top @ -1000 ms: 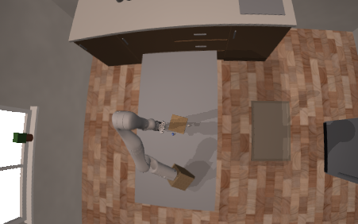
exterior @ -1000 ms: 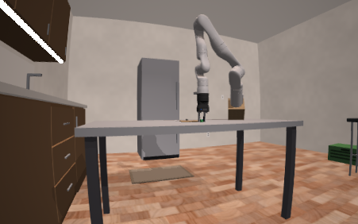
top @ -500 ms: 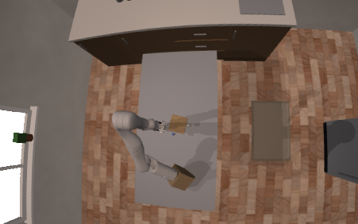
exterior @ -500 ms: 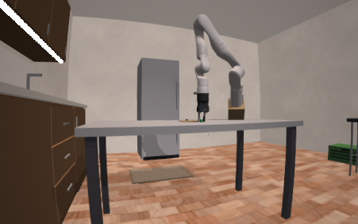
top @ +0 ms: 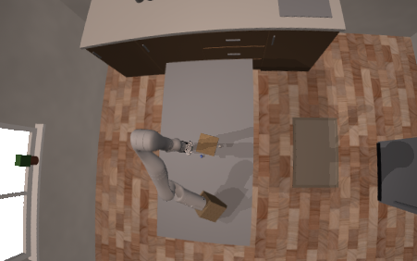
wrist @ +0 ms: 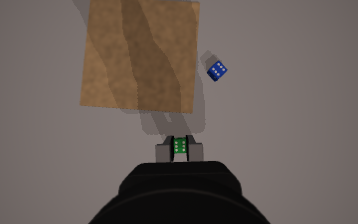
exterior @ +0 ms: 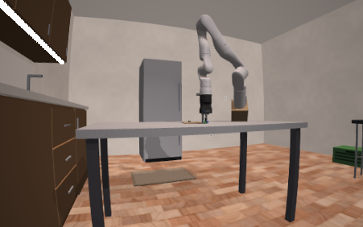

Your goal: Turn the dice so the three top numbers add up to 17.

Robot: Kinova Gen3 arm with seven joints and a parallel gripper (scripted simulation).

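The tan mat is 110 mm to the right of my hand, 50 mm ahead of it and 20 mm below it. The rest, counted from my hand: white die: 200 mm to the right, 60 mm ahead, 10 mm below; then blue die: 90 mm to the right, 40 mm behind, 10 mm below; then green die: 10 mm below.
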